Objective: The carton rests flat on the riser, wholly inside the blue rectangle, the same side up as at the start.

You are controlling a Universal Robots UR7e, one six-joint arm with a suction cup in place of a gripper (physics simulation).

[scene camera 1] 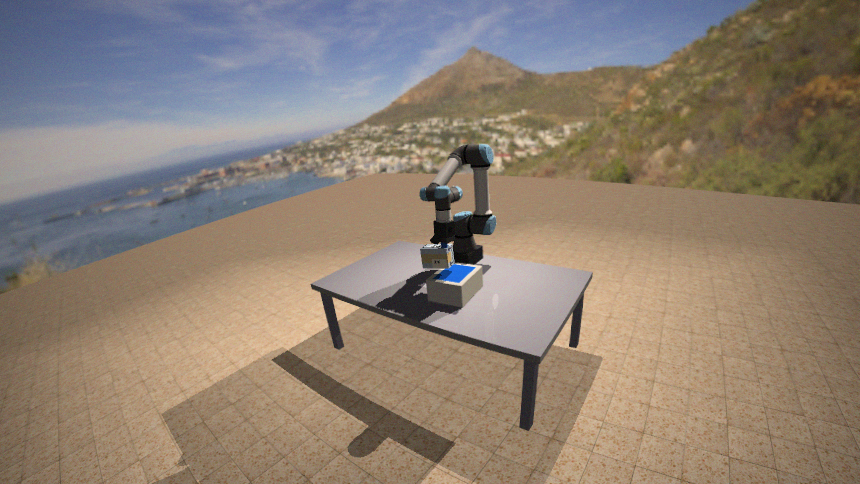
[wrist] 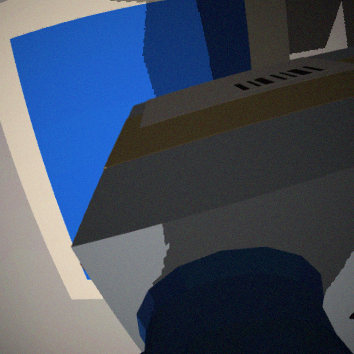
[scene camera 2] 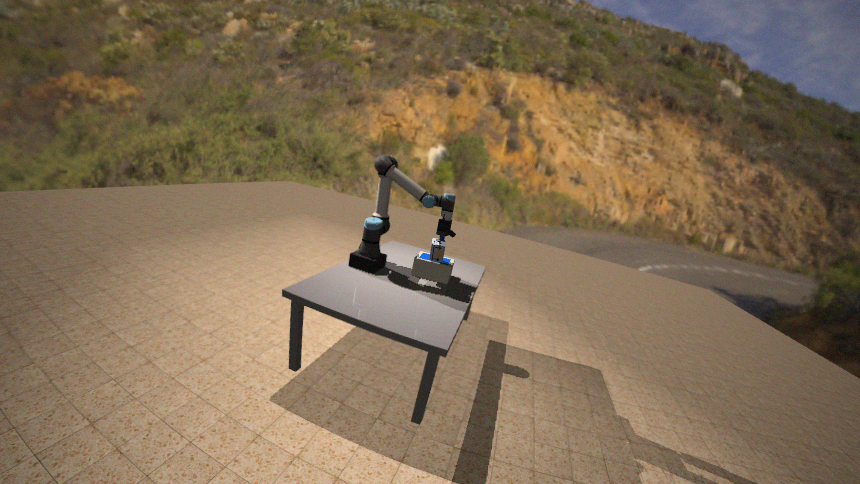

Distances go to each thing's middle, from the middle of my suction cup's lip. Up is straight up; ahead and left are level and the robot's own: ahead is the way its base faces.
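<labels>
I see that the carton (scene camera 1: 432, 255) is 70 mm below my suction cup and 50 mm to the right of it. As for the riser (scene camera 1: 455, 286), it is 210 mm below my suction cup, 30 mm behind it and 30 mm to the left of it.
</labels>
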